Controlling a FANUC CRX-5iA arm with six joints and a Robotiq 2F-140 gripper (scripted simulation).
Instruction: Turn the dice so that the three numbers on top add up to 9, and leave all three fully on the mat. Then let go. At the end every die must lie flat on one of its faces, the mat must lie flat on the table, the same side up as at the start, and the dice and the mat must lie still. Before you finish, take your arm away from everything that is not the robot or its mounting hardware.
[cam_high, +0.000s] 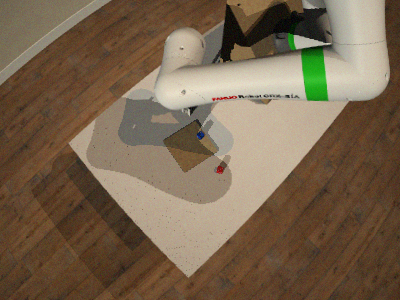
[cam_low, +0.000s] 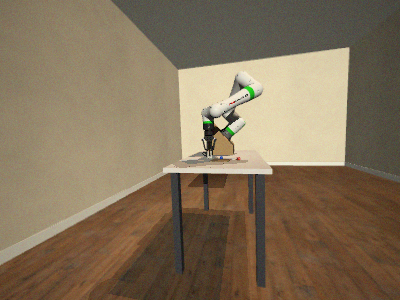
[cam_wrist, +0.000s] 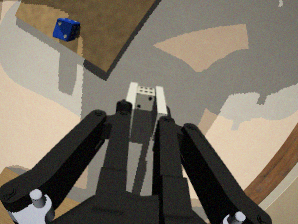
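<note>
Right now the white die is 2 cm below my hand. Also, from my hand: mat (10 cm ahead, 9 cm to the left, 3 cm below); blue die (10 cm to the left, 5 cm ahead, 2 cm below); red die (23 cm to the left, 11 cm ahead, 2 cm below).
</note>
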